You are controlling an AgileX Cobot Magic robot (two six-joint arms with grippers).
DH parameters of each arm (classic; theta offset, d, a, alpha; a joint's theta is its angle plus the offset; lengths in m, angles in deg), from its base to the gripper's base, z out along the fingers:
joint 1: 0 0.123 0 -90
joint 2: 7.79 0 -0.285 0
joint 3: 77.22 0 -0.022 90
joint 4: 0 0.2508 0 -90
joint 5: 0 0 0.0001 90
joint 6: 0 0.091 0 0
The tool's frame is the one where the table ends.
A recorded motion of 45 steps. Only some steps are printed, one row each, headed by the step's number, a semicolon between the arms.
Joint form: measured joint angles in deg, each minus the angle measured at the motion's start. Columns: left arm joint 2, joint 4, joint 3, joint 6, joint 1, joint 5; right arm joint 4, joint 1, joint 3, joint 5, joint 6, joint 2.
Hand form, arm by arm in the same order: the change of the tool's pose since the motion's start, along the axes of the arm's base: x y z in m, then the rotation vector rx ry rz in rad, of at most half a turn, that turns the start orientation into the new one. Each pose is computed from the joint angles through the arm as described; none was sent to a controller.
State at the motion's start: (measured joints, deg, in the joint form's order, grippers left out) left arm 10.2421 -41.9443 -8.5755 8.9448 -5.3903 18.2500; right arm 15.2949 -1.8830 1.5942 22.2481 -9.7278 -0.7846
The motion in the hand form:
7: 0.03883 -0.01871 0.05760 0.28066 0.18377 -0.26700; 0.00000 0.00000 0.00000 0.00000 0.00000 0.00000
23: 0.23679 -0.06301 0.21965 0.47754 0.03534 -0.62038; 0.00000 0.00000 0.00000 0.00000 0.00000 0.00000
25: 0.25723 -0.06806 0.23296 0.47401 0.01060 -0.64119; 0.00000 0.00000 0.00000 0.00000 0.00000 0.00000
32: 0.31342 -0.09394 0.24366 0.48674 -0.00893 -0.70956; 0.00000 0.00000 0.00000 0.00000 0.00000 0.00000
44: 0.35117 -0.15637 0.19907 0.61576 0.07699 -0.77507; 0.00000 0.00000 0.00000 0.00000 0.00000 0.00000
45: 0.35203 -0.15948 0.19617 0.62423 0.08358 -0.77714; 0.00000 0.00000 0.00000 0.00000 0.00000 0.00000
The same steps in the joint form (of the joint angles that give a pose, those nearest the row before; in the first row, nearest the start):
7: 21.78 3.83 -18.92 11.83 -1.02 16.65; 0.00 0.00 0.00 0.00 0.00 0.00
23: 73.71 -1.59 -84.83 28.31 -1.38 38.02; 0.00 0.00 0.00 0.00 0.00 0.00
25: 79.14 -1.86 -93.65 27.32 -1.53 40.52; 0.00 0.00 0.00 0.00 0.00 0.00
32: 95.90 0.44 -118.91 22.32 -4.14 47.65; 0.00 0.00 0.00 0.00 0.00 0.00
44: 109.97 11.83 -133.79 17.40 -12.84 51.14; 0.00 0.00 0.00 0.00 0.00 0.00
45: 110.38 12.50 -133.97 17.22 -13.28 51.19; 0.00 0.00 0.00 0.00 0.00 0.00

